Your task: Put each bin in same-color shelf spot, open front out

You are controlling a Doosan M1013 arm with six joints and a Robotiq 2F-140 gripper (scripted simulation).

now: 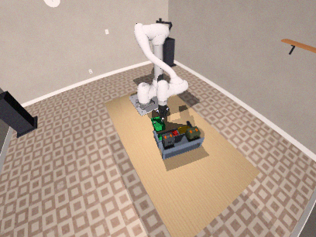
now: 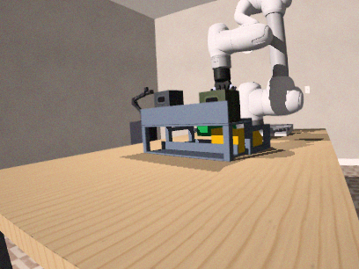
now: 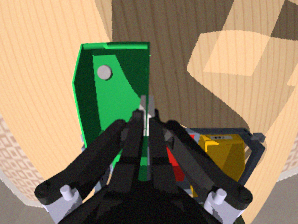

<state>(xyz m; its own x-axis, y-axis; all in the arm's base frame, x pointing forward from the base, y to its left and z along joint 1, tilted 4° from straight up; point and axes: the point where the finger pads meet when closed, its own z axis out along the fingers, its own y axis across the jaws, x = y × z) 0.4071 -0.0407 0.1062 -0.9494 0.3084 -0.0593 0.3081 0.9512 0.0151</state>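
Right now the green bin is 2 cm behind my hand, 4 cm to the right of it and 4 cm below it. From my hand the other things lie so: dark box: 25 cm ahead, 14 cm to the right, 5 cm above; then yellow bin: 23 cm ahead, 11 cm to the left, 7 cm below.
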